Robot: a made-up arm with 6 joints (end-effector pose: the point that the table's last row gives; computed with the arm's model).
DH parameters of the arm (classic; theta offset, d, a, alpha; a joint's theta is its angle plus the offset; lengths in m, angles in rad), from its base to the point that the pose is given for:
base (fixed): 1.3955 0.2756 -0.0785 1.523
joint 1: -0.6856 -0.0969 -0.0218 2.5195
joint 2: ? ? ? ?
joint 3: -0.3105 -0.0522 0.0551 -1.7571
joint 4: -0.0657 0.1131 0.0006 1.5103
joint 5: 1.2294 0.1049 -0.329 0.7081
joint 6: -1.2 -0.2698 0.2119 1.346
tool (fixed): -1.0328 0.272 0 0
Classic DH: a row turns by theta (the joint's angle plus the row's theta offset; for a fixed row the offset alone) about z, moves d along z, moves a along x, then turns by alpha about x.
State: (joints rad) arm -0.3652 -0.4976 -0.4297 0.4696 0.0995 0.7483
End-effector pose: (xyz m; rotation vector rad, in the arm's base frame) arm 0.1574 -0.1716 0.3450 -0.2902 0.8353 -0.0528
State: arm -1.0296 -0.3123 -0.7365 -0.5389 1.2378 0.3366
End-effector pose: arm -0.0304 0.3811 0.3355 -1.5517 0.0182 0.2907
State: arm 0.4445 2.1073 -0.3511 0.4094 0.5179 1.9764
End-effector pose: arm -0.2409 -0.2113 0.3019 -1.1189 2.1071 -1.9831
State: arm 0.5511 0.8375 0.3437 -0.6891 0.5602 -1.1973
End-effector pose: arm -0.1386 0.1557 0.7308 -0.0039 -0.5810 0.3252
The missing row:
joint 2: -0.4599 0.0921 -0.0417 0.7342
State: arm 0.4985 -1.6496 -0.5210 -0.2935 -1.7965 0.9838
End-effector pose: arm -0.0279 0.2144 0.4079 -2.2000 0.0166 -1.4192
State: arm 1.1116 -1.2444 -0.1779 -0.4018 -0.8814 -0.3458
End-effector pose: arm 0.3745 0.2213 0.2476 -2.5167 -0.2415 -1.3115
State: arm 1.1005 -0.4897 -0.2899 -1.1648 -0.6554 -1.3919
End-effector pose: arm 0.5303 0.0257 0.2159 -2.5522 -0.3294 -1.0594
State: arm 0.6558 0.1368 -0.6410 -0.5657 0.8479 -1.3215
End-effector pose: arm -0.3213 -0.5492 0.5439 1.4348 -1.1128 -0.0349
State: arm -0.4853 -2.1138 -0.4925 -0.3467 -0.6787 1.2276
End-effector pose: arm 0.0113 0.0944 0.2920 1.5091 0.2906 1.5992
